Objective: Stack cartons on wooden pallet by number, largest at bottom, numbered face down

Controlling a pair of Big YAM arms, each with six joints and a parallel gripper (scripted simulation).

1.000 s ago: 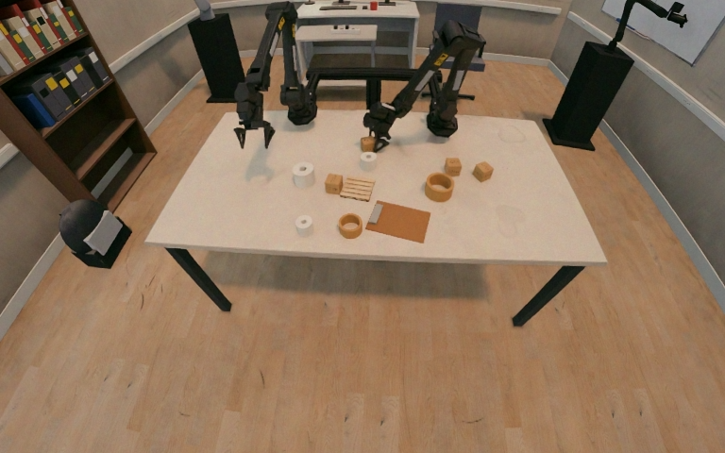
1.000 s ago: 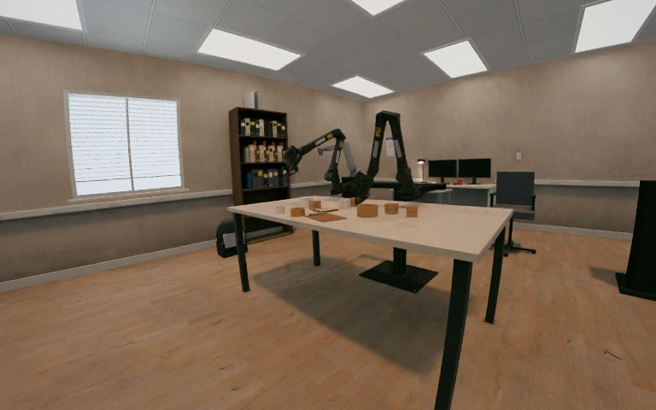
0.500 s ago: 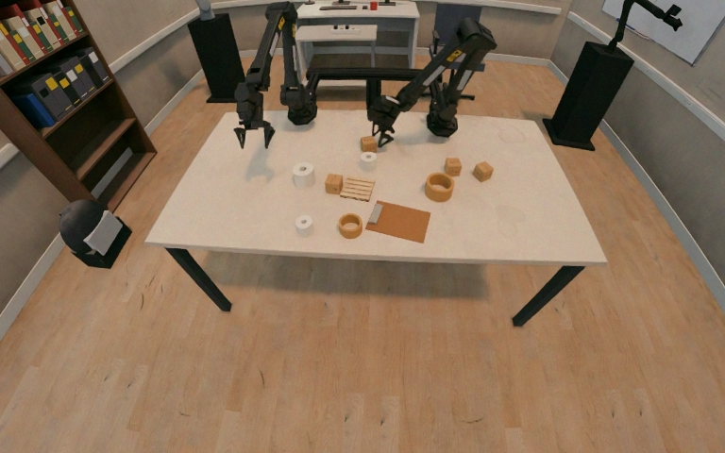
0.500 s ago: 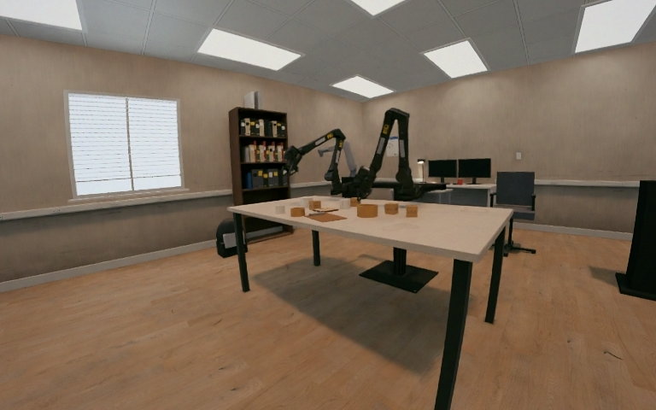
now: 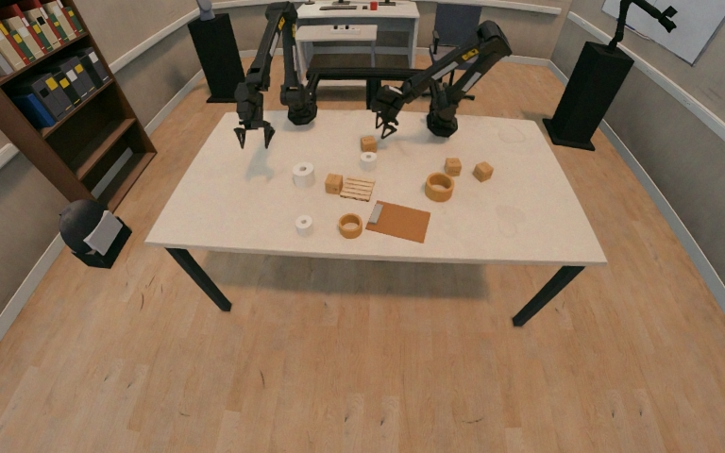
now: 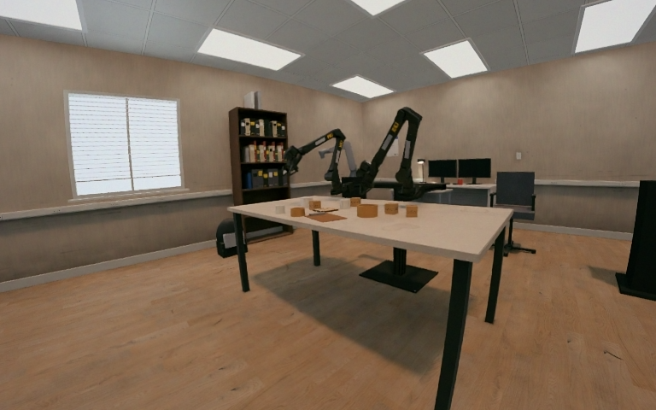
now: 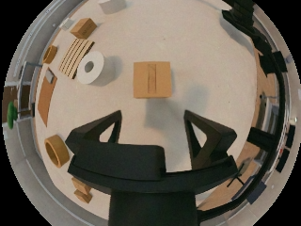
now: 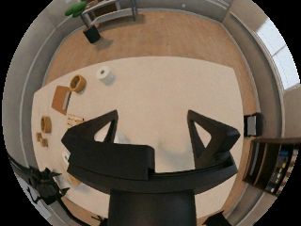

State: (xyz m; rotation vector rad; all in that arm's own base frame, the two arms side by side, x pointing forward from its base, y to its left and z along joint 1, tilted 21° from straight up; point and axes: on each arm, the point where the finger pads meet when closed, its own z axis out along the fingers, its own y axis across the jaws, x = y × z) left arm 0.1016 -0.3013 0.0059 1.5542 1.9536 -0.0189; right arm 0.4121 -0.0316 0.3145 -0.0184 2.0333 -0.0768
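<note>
Now: left hand 31 cm short of the carton, 15 cm to the left of it and 6 cm above it. Round my left hand: wooden pallet (29 cm ahead, 8 cm below, 5 cm to the right).
</note>
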